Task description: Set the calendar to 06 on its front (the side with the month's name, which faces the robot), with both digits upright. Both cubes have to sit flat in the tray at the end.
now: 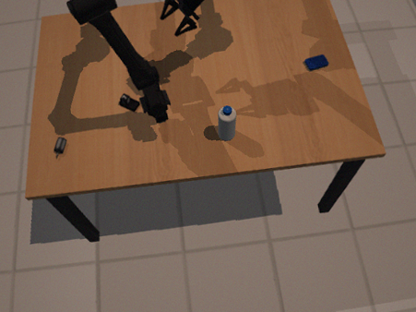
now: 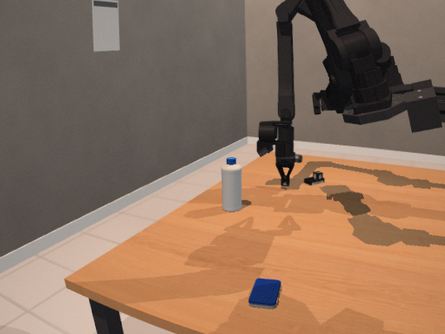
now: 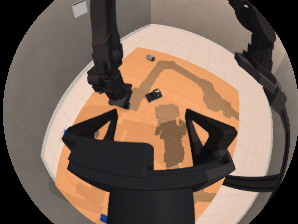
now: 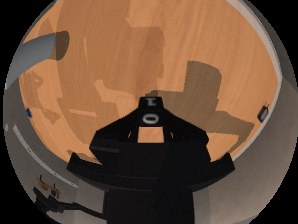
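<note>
The black cube is 10 mm below my right hand. The rest, counted from my right hand: white bottle: 90 mm ahead, 260 mm to the left, 40 mm above; blue pad: 210 mm behind, 670 mm to the left, 30 mm below.
</note>
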